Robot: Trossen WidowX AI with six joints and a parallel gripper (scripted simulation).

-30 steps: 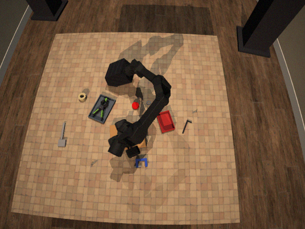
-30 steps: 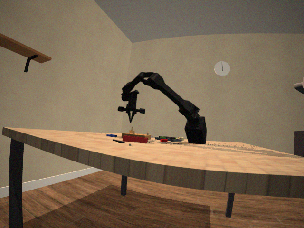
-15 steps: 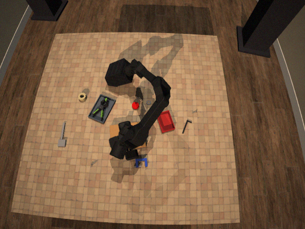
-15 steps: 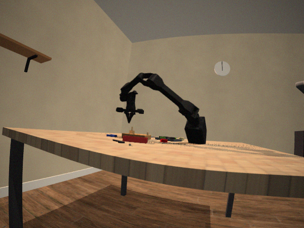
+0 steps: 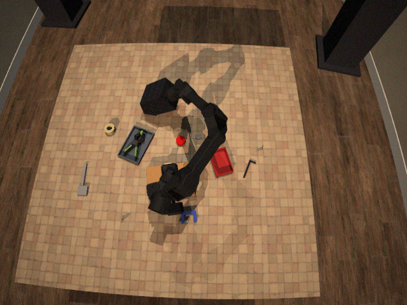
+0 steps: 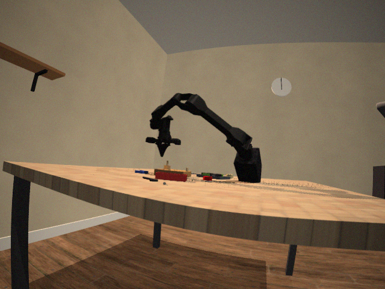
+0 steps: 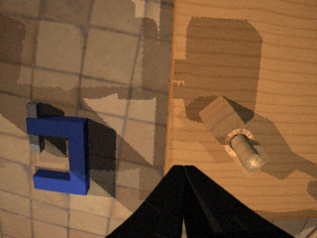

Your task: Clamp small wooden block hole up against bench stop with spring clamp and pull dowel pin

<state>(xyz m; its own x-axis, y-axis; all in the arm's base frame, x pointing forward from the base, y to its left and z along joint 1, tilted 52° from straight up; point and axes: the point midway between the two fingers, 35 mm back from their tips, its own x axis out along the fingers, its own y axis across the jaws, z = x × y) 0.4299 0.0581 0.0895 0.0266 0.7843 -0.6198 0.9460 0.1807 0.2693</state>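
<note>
Right now the dowel pin is 80 mm below my hand, 40 mm behind it and 10 mm to the right of it. From my hand the other things lie so: small wooden block (90 mm below, 40 mm behind, 10 mm to the right); wooden board (120 mm below, 60 mm behind, 40 mm to the right); red bin (190 mm behind, 170 mm to the left, 120 mm below).
</note>
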